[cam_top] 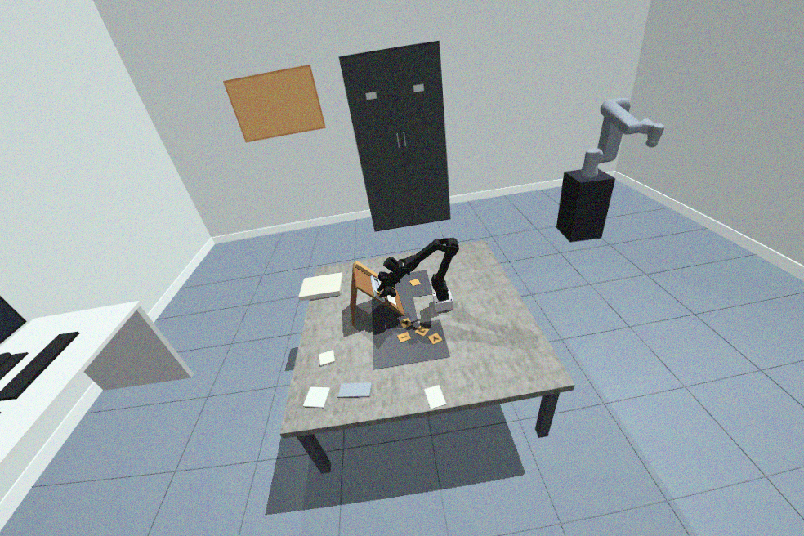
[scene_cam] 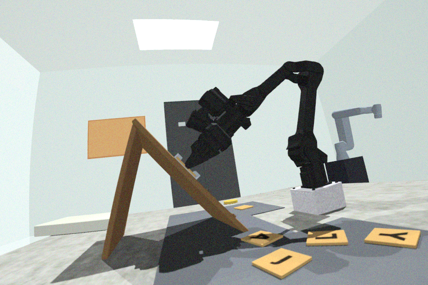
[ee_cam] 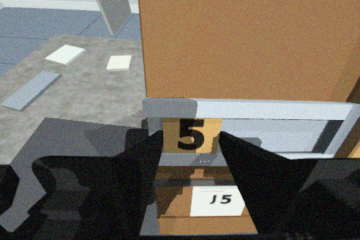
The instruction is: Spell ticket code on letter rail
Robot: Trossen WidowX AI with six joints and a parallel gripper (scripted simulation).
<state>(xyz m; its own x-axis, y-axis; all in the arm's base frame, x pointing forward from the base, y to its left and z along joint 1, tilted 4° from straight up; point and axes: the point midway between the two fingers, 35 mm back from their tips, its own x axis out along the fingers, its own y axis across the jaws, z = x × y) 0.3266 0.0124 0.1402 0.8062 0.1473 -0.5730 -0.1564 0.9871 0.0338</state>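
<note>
The white ticket lies 50 mm behind my gripper tip, 60 mm to the right of it and 90 mm below it. Also, from my gripper tip: j tile: 110 mm behind, 200 mm to the left, 160 mm below; then dark mat: 160 mm behind, 10 mm to the right, 160 mm below; then orange tile marked 5: right at my gripper tip.
</note>
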